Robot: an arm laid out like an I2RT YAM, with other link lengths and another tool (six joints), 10 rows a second.
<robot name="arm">
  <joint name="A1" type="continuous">
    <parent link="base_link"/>
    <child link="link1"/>
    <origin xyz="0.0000 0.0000 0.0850" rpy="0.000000 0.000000 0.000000"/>
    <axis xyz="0 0 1"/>
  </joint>
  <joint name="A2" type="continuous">
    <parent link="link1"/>
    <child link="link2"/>
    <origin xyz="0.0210 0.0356 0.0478" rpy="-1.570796 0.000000 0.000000"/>
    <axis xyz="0 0 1"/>
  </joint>
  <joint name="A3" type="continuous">
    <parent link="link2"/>
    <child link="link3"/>
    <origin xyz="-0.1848 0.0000 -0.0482" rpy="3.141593 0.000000 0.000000"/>
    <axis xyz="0 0 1"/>
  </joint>
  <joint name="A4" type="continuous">
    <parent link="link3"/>
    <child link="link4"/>
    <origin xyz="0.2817 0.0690 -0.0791" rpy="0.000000 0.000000 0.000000"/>
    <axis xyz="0 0 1"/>
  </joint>
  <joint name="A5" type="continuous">
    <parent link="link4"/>
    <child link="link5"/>
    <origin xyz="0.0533 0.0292 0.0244" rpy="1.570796 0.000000 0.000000"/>
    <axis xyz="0 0 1"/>
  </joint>
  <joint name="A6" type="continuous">
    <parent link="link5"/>
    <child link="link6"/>
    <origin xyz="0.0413 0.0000 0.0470" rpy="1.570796 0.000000 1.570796"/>
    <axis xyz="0 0 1"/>
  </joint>
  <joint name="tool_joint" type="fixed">
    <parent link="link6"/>
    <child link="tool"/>
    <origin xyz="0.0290 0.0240 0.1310" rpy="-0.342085 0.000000 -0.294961"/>
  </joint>
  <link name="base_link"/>
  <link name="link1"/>
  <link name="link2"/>
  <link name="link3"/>
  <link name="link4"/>
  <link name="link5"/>
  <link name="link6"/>
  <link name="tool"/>
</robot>
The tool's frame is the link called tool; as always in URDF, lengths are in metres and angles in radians. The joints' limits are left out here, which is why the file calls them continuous.
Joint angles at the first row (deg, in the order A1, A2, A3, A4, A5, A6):
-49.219 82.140 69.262 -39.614 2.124 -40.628
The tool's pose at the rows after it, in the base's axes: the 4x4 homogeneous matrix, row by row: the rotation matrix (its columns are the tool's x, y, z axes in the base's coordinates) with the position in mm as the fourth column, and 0 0 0 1 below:
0.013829 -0.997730 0.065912 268.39; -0.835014 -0.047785 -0.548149 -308.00; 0.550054 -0.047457 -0.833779 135.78; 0 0 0 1
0.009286 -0.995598 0.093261 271.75; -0.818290 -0.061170 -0.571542 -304.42; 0.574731 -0.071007 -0.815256 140.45; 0 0 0 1
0.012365 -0.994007 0.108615 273.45; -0.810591 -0.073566 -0.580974 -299.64; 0.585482 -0.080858 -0.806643 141.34; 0 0 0 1
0.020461 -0.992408 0.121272 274.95; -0.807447 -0.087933 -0.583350 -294.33; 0.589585 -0.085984 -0.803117 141.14; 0 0 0 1
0.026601 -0.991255 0.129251 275.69; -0.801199 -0.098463 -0.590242 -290.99; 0.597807 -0.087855 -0.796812 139.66; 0 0 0 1
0.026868 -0.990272 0.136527 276.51; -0.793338 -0.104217 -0.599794 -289.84; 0.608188 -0.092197 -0.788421 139.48; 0 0 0 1
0.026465 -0.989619 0.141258 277.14; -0.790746 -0.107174 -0.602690 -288.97; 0.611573 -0.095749 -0.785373 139.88; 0 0 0 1
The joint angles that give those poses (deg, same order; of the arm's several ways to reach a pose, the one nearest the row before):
-48.813 79.921 67.102 -37.528 1.770 -40.435
-48.104 77.566 64.935 -35.491 1.826 -40.430
-47.465 75.837 63.165 -34.480 1.846 -40.474
-46.871 74.442 61.758 -34.039 1.673 -40.600
-46.410 73.260 60.189 -33.110 1.810 -40.863
-46.122 72.432 59.064 -32.050 2.021 -41.037
-45.970 72.048 58.667 -31.707 2.022 -41.034

